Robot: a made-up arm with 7 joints. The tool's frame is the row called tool. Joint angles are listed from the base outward.
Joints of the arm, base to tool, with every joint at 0 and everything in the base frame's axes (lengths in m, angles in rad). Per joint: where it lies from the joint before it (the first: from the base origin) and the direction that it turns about. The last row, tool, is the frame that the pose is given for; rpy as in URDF.
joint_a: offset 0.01 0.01 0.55 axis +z
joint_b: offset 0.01 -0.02 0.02 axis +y
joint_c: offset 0.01 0 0.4 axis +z
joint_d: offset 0.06 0 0.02 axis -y
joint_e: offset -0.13 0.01 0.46 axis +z
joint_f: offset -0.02 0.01 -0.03 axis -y
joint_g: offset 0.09 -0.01 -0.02 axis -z
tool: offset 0 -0.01 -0.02 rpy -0.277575 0.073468 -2.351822
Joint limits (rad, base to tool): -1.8..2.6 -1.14..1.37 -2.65..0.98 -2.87..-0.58 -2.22..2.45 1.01..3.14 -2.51..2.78
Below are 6 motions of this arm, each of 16 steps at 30 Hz.
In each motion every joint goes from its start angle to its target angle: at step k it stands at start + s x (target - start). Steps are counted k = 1, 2, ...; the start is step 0. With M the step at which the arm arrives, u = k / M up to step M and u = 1 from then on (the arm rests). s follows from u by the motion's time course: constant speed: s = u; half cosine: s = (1 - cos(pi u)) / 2; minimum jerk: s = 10 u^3 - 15 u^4 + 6 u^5.
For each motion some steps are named. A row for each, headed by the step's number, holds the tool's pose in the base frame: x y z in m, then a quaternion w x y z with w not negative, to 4 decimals.
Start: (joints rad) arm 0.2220 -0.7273 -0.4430 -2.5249 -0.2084 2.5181 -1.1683
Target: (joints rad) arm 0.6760 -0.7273 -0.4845 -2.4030 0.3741 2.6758 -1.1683
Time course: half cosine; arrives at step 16
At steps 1, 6, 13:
1: 0.3584 -0.1434 0.9873 0.7904 0.1281 -0.1532 -0.5792
6: 0.3726 -0.1215 1.0064 0.7882 0.2226 -0.1275 -0.5594
13: 0.3970 -0.0751 1.0347 0.7597 0.3934 -0.0386 -0.5163

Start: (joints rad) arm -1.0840 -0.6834 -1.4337 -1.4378 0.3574 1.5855 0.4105
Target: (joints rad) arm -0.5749 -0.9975 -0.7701 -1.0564 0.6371 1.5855 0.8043
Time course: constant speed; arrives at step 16
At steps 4, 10, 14, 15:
4: -0.5984 -0.0470 1.1595 0.5786 -0.6842 0.0094 0.4439
10: -0.5508 -0.0594 1.2398 0.4048 -0.7734 -0.0507 0.4853
14: -0.5392 -0.0354 1.2707 0.2761 -0.8170 -0.1089 0.4944
15: -0.5400 -0.0269 1.2749 0.2428 -0.8252 -0.1251 0.4945

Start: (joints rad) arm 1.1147 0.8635 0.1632 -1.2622 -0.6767 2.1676 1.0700
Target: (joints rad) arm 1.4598 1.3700 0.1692 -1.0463 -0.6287 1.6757 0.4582
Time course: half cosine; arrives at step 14
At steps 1, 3, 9, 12, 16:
1: 0.3207 0.8524 0.6543 0.6241 0.1140 -0.0121 -0.7729
3: 0.2981 0.8661 0.6187 0.6523 0.0785 -0.0382 -0.7529
9: 0.1352 0.9006 0.3906 0.7811 -0.1544 -0.1929 -0.5735
12: 0.0693 0.8883 0.3042 0.8021 -0.2449 -0.2459 -0.4860
16: 0.0555 0.8839 0.2862 0.8042 -0.2639 -0.2565 -0.4667

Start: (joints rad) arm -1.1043 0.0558 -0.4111 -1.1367 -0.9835 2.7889 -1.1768
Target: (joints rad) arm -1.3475 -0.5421 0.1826 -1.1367 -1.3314 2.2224 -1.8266
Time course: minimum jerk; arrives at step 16
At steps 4, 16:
4: 0.1279 -0.4448 1.3714 0.2720 -0.5869 -0.4363 -0.6254
16: 0.1366 0.0172 1.4762 0.1847 -0.8040 -0.2572 -0.5033

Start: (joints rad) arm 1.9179 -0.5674 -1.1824 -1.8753 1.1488 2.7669 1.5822
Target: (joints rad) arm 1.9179 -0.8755 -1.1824 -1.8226 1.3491 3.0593 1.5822
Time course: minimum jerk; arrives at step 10
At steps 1, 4, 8, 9, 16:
1: 0.5836 0.1375 1.0222 0.4682 0.1027 -0.7336 0.4817
4: 0.5992 0.0852 1.0124 0.5120 0.1144 -0.7484 0.4057
8: 0.6255 -0.0149 0.9724 0.5997 0.1451 -0.7454 0.2523
9: 0.6273 -0.0223 0.9682 0.6064 0.1480 -0.7434 0.2403
16: 0.6276 -0.0236 0.9674 0.6076 0.1485 -0.7430 0.2383

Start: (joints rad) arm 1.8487 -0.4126 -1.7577 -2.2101 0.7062 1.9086 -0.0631
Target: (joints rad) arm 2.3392 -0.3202 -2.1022 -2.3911 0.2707 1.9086 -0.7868
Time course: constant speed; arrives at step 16
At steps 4, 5, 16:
4: 0.5970 0.0455 0.6900 0.3507 -0.0498 0.5998 -0.7175
5: 0.5939 0.0547 0.6822 0.3789 -0.0591 0.5903 -0.7103
16: 0.5429 0.1428 0.6080 0.6577 -0.1750 0.4911 -0.5437

